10 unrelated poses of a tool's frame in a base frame.
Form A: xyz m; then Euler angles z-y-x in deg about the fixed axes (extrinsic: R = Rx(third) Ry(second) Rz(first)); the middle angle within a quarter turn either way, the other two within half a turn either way.
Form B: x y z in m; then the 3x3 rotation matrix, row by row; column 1 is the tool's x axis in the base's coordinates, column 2 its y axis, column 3 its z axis. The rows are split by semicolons. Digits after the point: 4 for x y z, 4 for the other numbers.
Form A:
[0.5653, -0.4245, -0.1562, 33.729, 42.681, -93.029]
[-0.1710, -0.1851, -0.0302, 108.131, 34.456, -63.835]
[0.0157, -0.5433, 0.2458, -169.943, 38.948, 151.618]
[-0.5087, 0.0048, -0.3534, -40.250, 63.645, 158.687]
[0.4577, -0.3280, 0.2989, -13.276, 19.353, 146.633]
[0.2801, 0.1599, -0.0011, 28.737, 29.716, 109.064]
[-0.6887, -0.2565, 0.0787, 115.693, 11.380, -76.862]
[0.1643, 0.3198, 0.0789, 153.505, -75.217, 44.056]
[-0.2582, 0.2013, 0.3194, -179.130, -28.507, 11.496]
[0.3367, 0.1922, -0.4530, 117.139, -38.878, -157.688]
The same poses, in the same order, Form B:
0.5653, -0.4245, -0.1562; 0.6114, -0.4082, 0.6779; -0.5924, 0.3320, 0.7341; -0.5247, -0.8504, -0.0388
-0.1710, -0.1851, -0.0302; -0.2566, -0.7836, 0.5658; 0.5771, 0.3454, 0.7401; -0.7753, 0.5164, 0.3636
0.0157, -0.5433, 0.2458; -0.7658, 0.1358, 0.6286; -0.1406, 0.9185, -0.3697; -0.6276, -0.3715, -0.6842
-0.5087, 0.0048, -0.3534; 0.3388, 0.2868, 0.8961; 0.8505, -0.5006, -0.1614; 0.4023, 0.8168, -0.4136
0.4577, -0.3280, 0.2989; 0.9183, 0.2167, 0.3314; 0.3692, -0.7710, -0.5189; 0.1431, 0.5989, -0.7880
0.2801, 0.1599, -0.0011; 0.7615, -0.4176, 0.4957; 0.2538, -0.5117, -0.8209; 0.5964, 0.7509, -0.2837
-0.6887, -0.2565, 0.0787; -0.4250, -0.8834, 0.1973; 0.2881, 0.0746, 0.9547; -0.8581, 0.4626, 0.2228
0.1643, 0.3198, 0.0789; -0.2284, -0.1138, -0.9669; 0.9223, -0.3432, -0.1774; -0.3117, -0.9323, 0.1834
-0.2582, 0.2013, 0.3194; -0.8787, 0.0133, -0.4773; 0.0802, -0.9813, -0.1751; -0.4707, -0.1922, 0.8611
0.3367, 0.1922, -0.4530; -0.3551, -0.6928, -0.6277; -0.9320, 0.2099, 0.2956; -0.0730, 0.6899, -0.7202

